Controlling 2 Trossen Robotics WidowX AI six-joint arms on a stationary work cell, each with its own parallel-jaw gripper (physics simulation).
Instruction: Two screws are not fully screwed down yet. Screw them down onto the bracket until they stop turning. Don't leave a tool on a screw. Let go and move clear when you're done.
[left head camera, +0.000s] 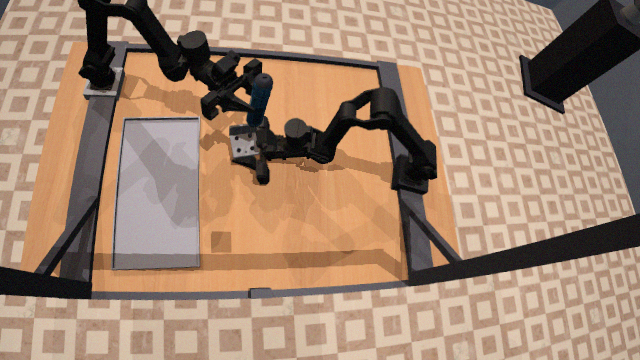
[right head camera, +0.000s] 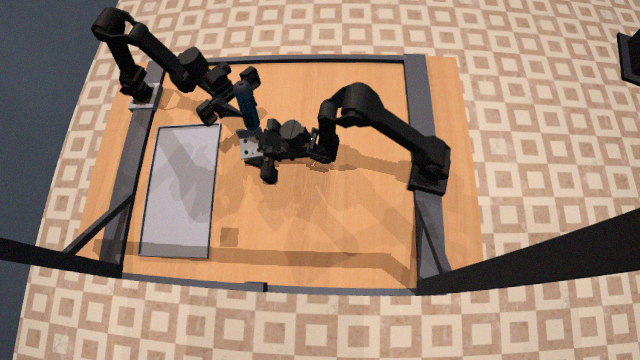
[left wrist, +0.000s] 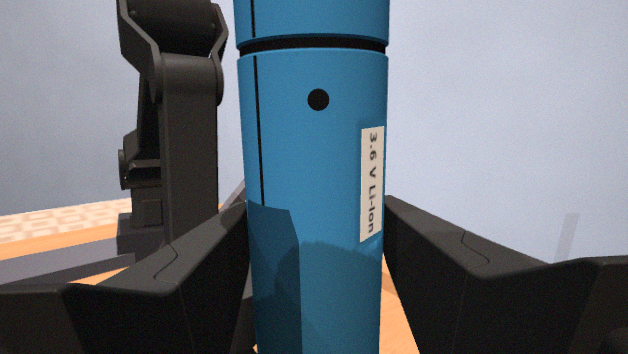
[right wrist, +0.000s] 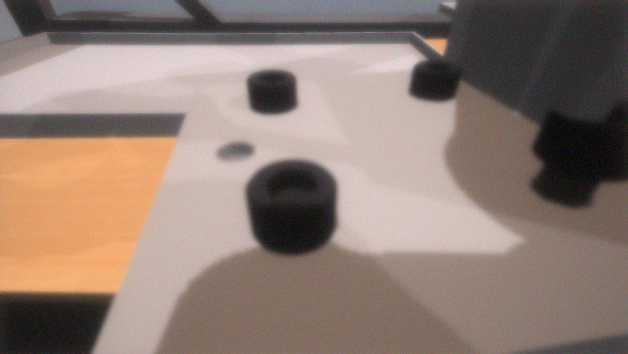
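Where they show: left gripper, fingertip midpoint: (left head camera: 260, 105) (right head camera: 250, 110) (left wrist: 314, 211); right gripper, fingertip midpoint: (left head camera: 232, 151); left arm's base, link origin: (left head camera: 102, 80) (right head camera: 143, 95); right arm's base, link origin: (left head camera: 414, 172) (right head camera: 431, 172) (left wrist: 152, 220).
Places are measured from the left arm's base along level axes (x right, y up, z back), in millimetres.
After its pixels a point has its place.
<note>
A light grey bracket (left head camera: 244, 143) @(x 204, y 37, z -430 mm) (right head camera: 247, 151) (right wrist: 210, 215) carries black socket-head screws. In the right wrist view one screw (right wrist: 575, 145) at the right stands raised, with its shank showing. Three other screws sit lower: a near one (right wrist: 292, 207), a far-left one (right wrist: 272, 92) @(x 225, y 41, z -421 mm) and a far-right one (right wrist: 434, 81) @(x 192, y 41, z -414 mm). My left gripper (left head camera: 253, 107) @(x 184, y 195, z -459 mm) (left wrist: 314, 211) @(x 184, y 195, z -459 mm) is shut on a blue electric screwdriver (left head camera: 260, 97) @(x 196, y 246, z -454 mm) (right head camera: 246, 106) @(x 196, y 231, z -461 mm) (left wrist: 312, 150) @(x 164, y 219, z -440 mm), nearly upright over the bracket's back edge; its tip is hidden. My right gripper (left head camera: 244, 146) has its fingers around the bracket and seems to hold it; the contact is mostly hidden.
A shallow grey tray (left head camera: 157, 240) @(x 454, y -25, z -215 mm) (right head camera: 175, 235) @(x 462, y -26, z -215 mm) lies on the wooden table (left head camera: 320, 230) @(x 421, y -29, z -642 mm) (right head camera: 320, 225) @(x 407, y -29, z -631 mm), left of the bracket. Dark frame beams (left head camera: 92, 145) @(x 206, y -10, z -11 mm) run along the table's sides. The two wrists stand close together around the screwdriver.
</note>
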